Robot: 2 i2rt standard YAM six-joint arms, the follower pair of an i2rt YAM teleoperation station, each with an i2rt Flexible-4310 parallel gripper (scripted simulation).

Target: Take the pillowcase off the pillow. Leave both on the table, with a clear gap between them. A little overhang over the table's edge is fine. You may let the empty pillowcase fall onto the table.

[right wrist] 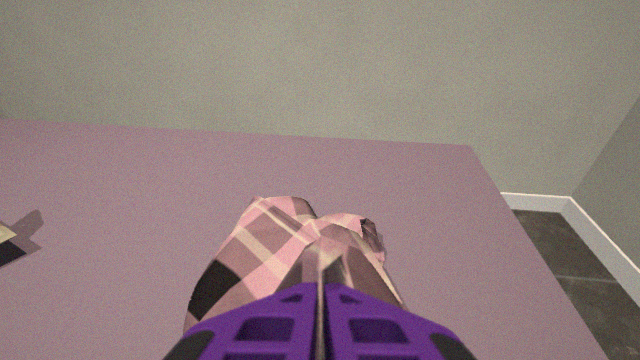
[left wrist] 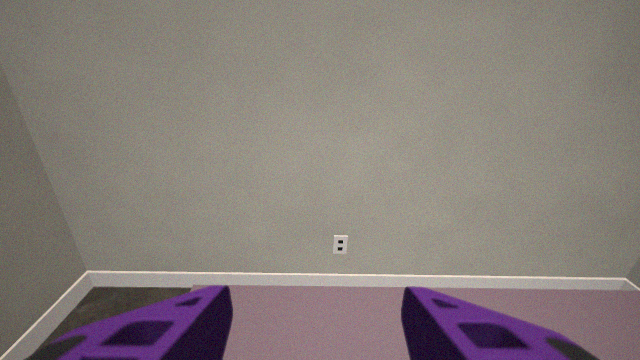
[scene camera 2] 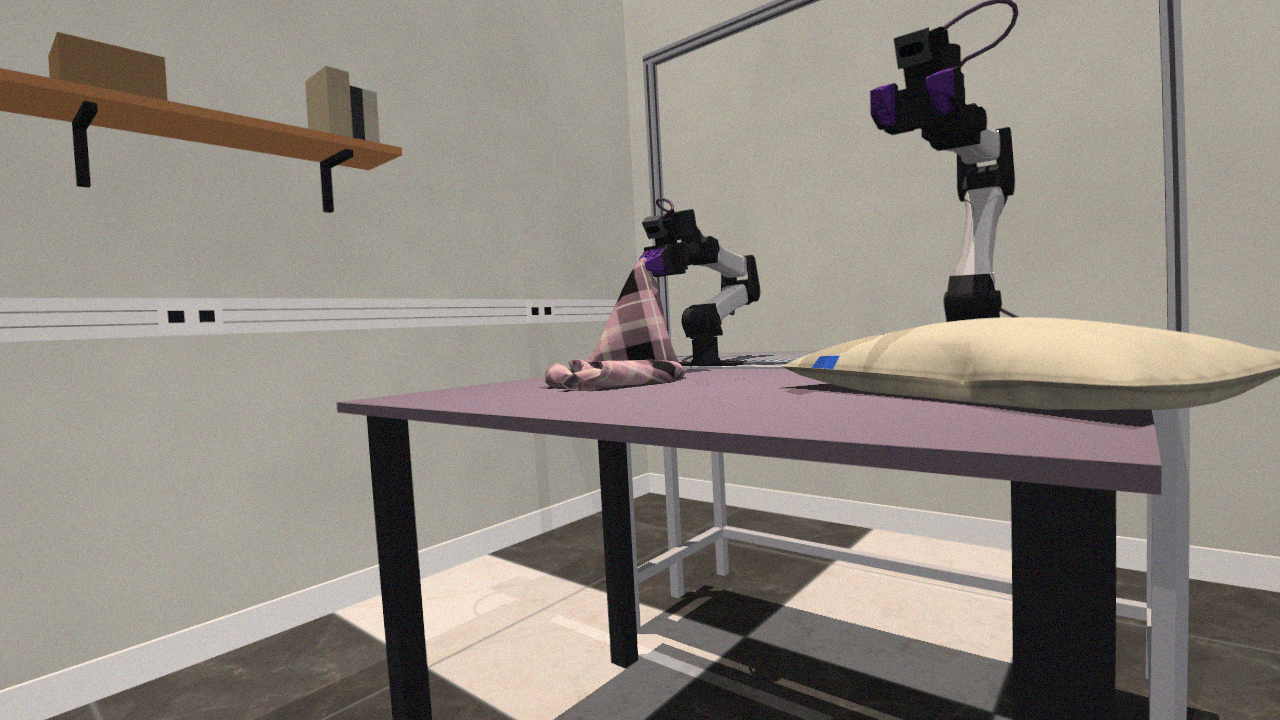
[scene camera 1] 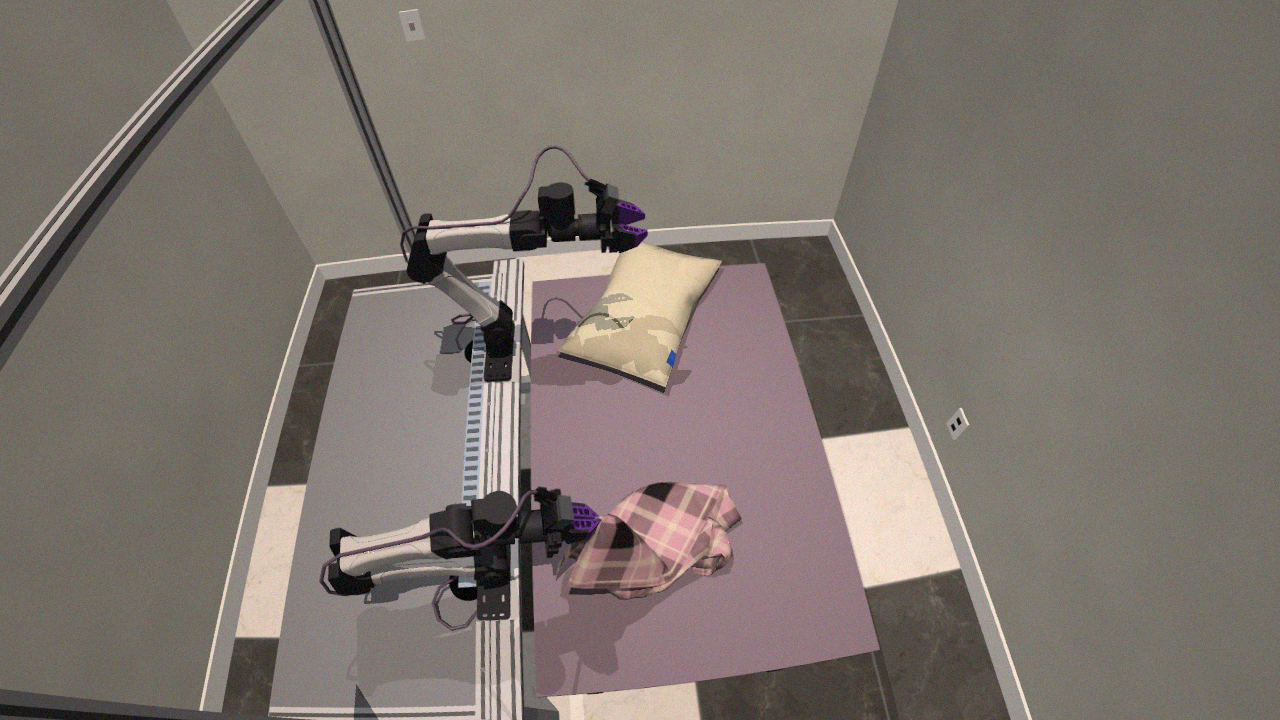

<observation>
In view: my left gripper point(scene camera 2: 903, 88), my right gripper point(scene camera 1: 600, 520) and a cream pillow point(scene camera 2: 1043, 363).
The cream pillow shows as well in scene camera 1 point(scene camera 1: 636, 328). My left gripper is seen too in the left wrist view point(left wrist: 316, 299) and in scene camera 1 point(scene camera 1: 646, 224). My right gripper shows as well in the right wrist view point(right wrist: 320, 297) and in scene camera 2 point(scene camera 2: 644, 266).
</observation>
